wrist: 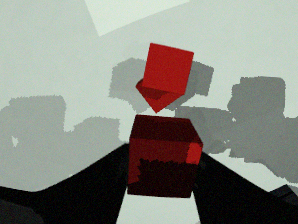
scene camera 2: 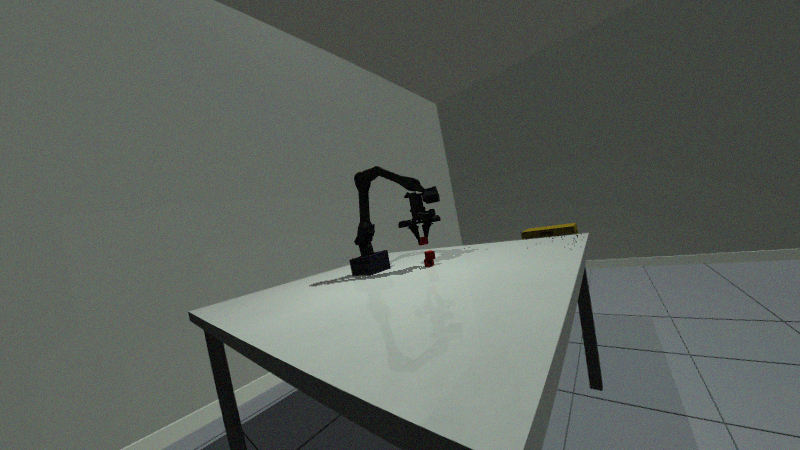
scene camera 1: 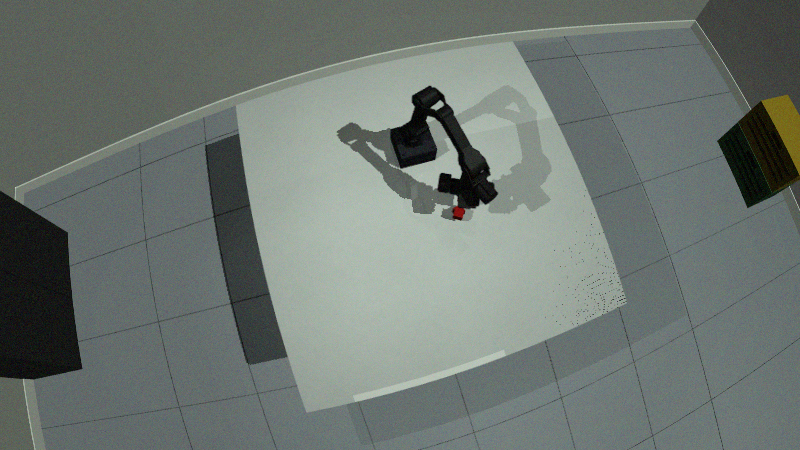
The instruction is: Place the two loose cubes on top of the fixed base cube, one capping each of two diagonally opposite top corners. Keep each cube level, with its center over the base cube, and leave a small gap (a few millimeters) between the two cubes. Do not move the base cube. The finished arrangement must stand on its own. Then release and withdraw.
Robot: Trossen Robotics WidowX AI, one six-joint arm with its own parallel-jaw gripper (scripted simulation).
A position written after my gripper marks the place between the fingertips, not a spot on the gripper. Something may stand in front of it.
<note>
My gripper (scene camera 1: 463, 196) holds a red cube. I also see a red cube (wrist: 167, 68).
My gripper is seen too in the wrist view (wrist: 161, 154).
</note>
